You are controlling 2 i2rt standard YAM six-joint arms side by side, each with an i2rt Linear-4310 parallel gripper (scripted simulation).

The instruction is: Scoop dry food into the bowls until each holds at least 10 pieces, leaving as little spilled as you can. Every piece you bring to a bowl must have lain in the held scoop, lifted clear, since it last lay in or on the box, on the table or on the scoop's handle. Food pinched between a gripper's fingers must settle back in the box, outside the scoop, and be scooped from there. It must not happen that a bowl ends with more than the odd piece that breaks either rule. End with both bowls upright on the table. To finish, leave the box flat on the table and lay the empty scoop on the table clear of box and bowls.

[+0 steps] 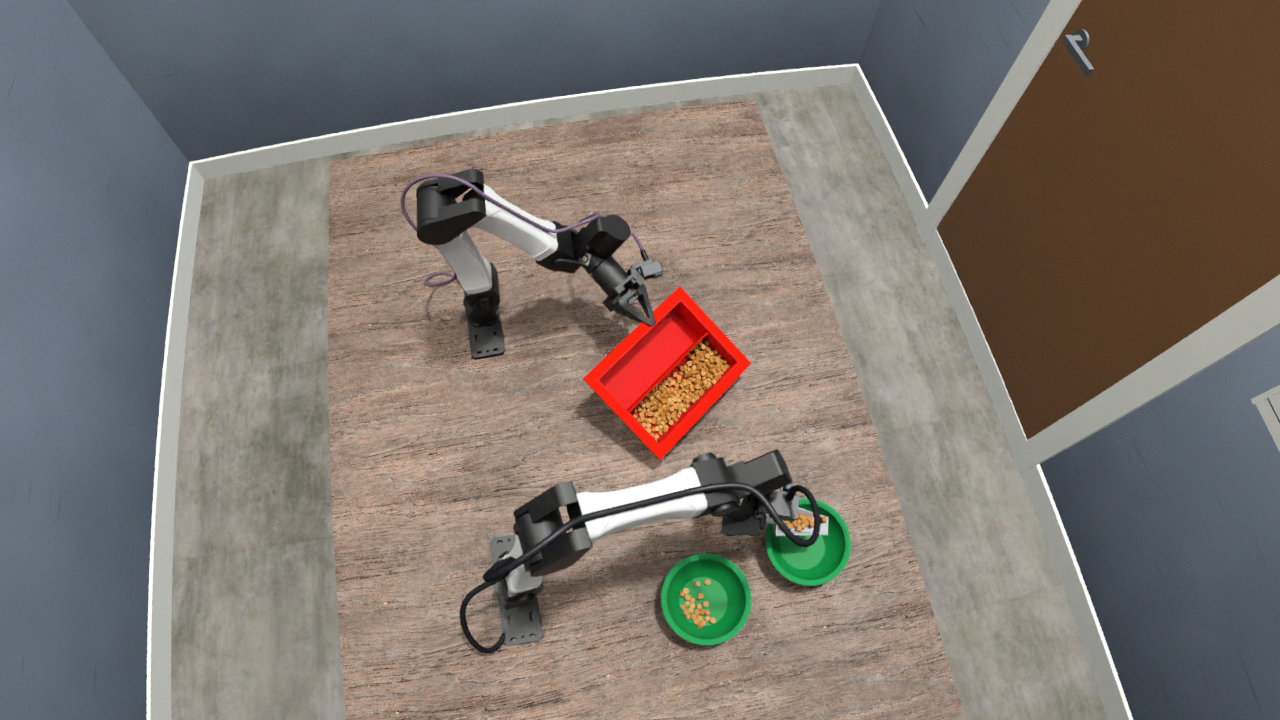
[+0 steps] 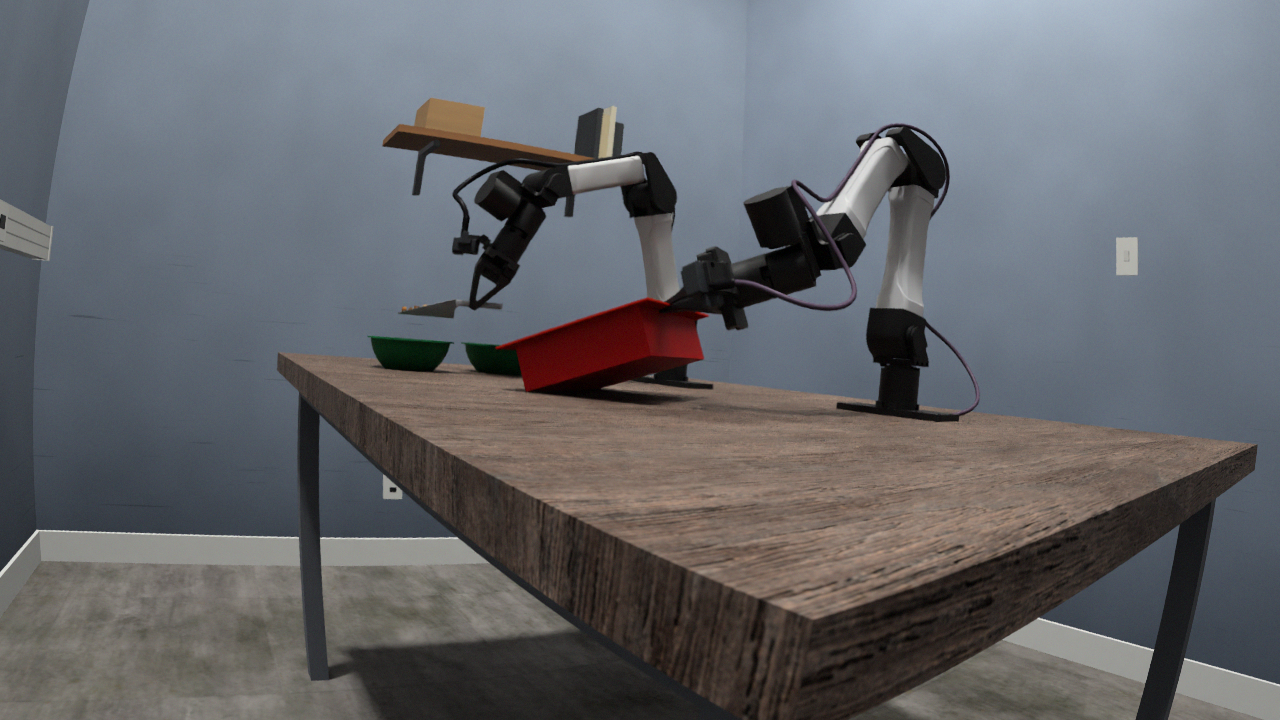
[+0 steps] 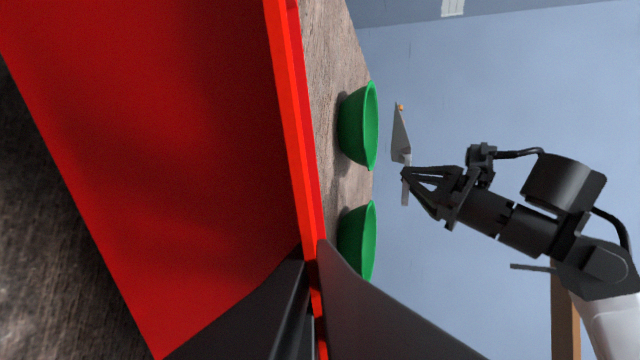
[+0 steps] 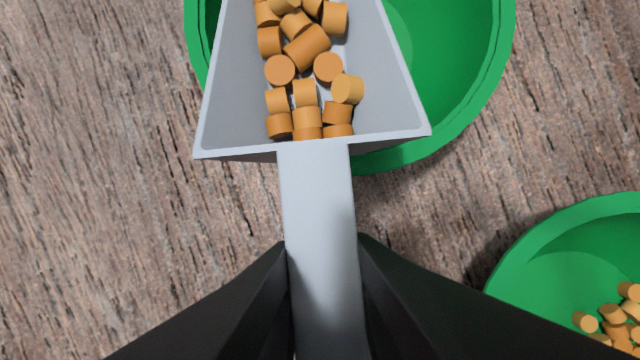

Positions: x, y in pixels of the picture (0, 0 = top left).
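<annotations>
Red box and green bowl in image 1. Red box in image 2; green bowl in image 2 (484, 358). Red box in image 3 (168, 130); green bowl in image 3 (356, 242). Green bowl in image 4; red box out of frame in image 4. Green bowl, same spot: (image 1: 729, 597) and (image 4: 546, 250). Red box, same spot: (image 2: 634, 340) and (image 1: 678, 310).
</annotations>
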